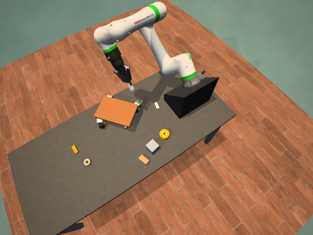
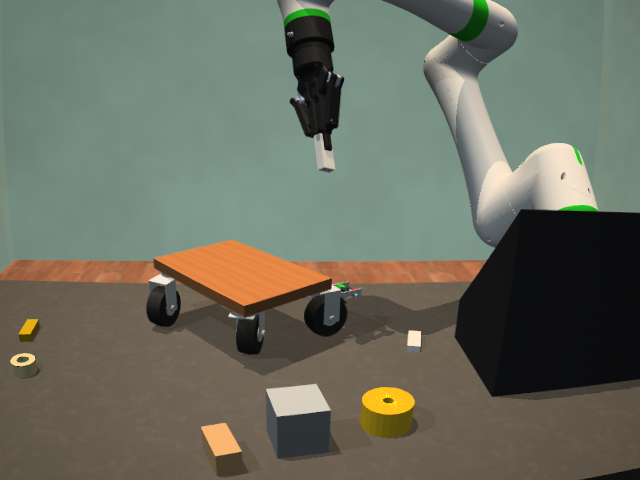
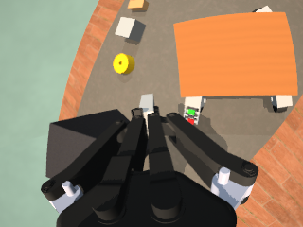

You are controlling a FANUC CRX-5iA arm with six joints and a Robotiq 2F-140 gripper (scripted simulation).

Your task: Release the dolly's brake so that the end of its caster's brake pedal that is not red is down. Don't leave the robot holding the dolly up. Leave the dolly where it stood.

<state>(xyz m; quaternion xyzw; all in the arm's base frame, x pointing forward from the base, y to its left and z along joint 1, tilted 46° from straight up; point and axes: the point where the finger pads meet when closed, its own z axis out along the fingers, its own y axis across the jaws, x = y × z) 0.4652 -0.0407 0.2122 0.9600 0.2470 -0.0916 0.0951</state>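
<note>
Right now the brake pedal is 270 mm below my hand, 50 mm behind it and 10 mm to the right of it. Also, from my hand: yellow ring 330 mm to the left, 330 mm below, 40 mm behind; small white block 340 mm below, 170 mm behind, 80 mm to the left; grey cube 350 mm to the left, 310 mm below, 100 mm ahead.
</note>
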